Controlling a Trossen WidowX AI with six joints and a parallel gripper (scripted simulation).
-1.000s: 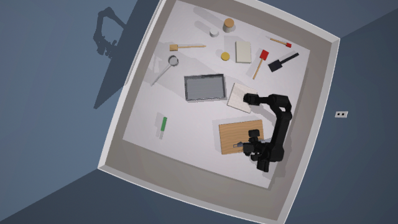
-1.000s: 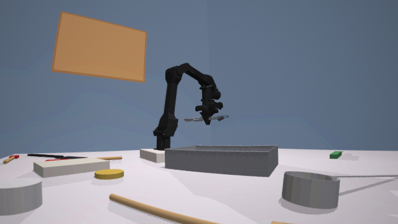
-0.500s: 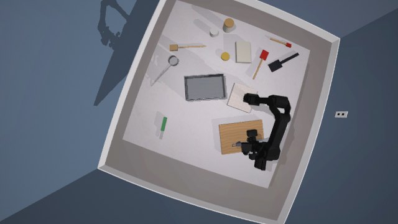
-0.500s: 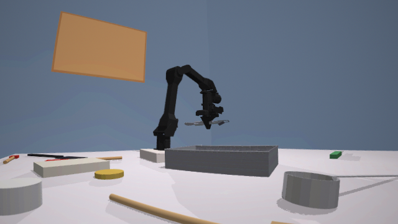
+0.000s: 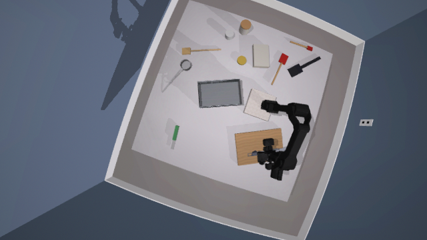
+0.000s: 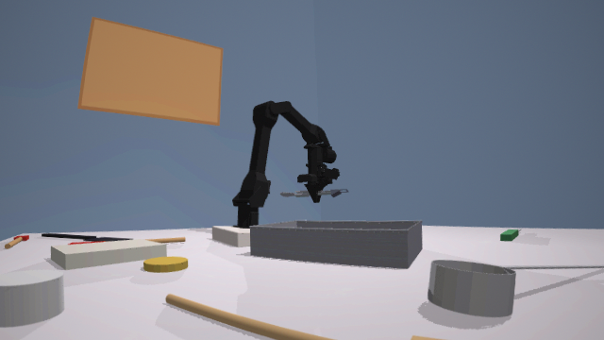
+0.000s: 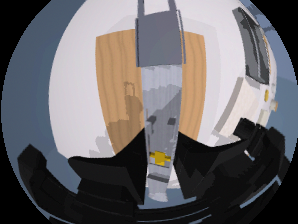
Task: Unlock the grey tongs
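The wooden board is 90 mm below my gripper tip, 10 mm to the right of it and 10 mm behind it. The rest, counted from my gripper tip: yellow lock piece (40 mm above, 10 mm behind); grey roasting tin (370 mm ahead, 330 mm to the right, 70 mm below); green-handled tool (630 mm ahead, 90 mm below, 70 mm to the left).
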